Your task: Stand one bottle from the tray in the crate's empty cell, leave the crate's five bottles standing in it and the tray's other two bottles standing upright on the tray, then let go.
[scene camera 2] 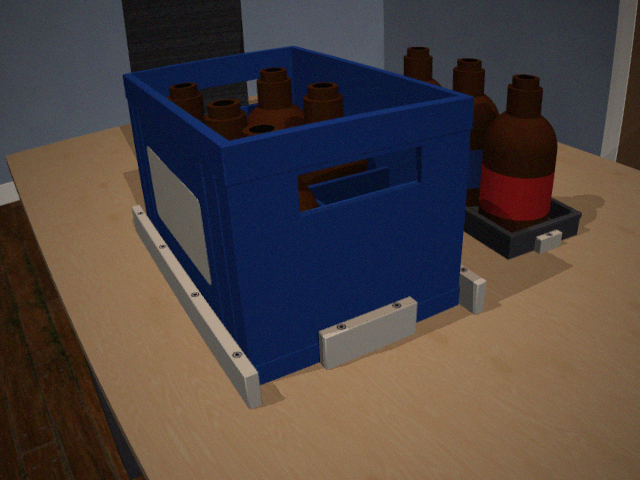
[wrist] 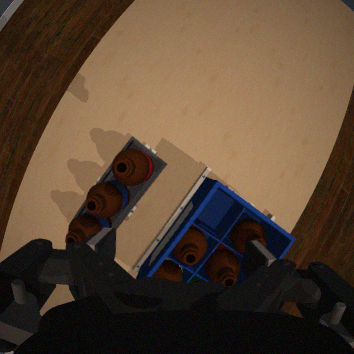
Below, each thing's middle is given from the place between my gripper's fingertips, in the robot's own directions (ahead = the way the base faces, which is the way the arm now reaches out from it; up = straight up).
I see my gripper 2 cm past the red-labelled bottle point(scene camera 2: 520, 146), 11 cm to the right of it and 31 cm above it. Also, from my hand: blue-labelled bottle point(scene camera 2: 468, 77) (11 cm behind, 12 cm to the left, 31 cm below); then short block point(scene camera 2: 366, 333) (7 cm ahead, 12 cm to the right, 38 cm below).
